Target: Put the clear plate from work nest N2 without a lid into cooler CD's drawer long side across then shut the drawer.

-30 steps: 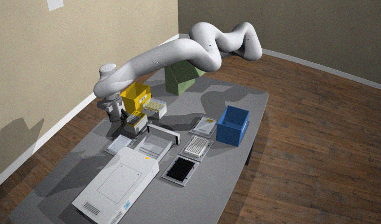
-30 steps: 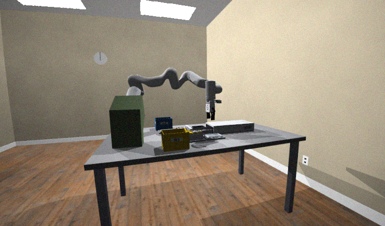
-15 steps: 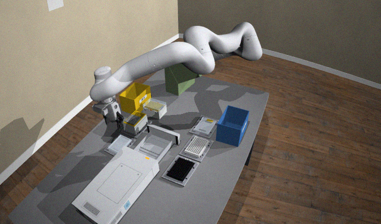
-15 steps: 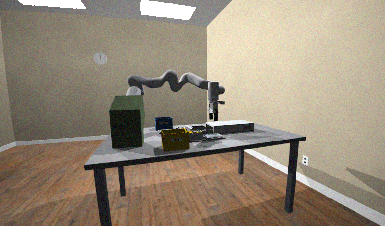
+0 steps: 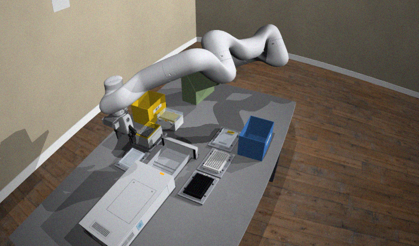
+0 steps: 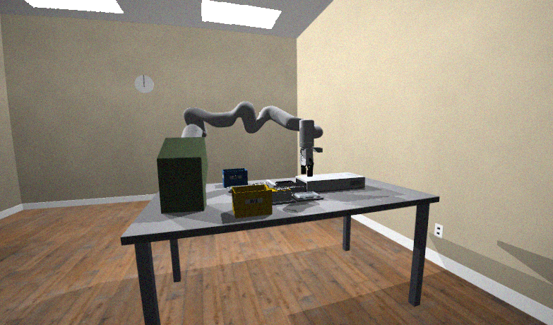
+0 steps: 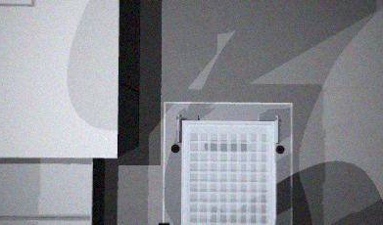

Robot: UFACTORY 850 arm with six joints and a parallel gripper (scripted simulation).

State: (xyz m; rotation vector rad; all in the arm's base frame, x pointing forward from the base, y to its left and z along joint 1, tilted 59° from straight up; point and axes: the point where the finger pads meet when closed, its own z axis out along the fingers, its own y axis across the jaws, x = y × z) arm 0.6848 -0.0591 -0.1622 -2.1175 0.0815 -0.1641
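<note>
Right now the clear plate is 13 cm below my hand. Also, from my hand: cooler drawer: 6 cm behind, 19 cm to the left, 11 cm below; yellow-rimmed tip box: 18 cm behind, 2 cm to the right, 9 cm below; white cooler: 10 cm ahead, 19 cm to the left, 11 cm below.
</note>
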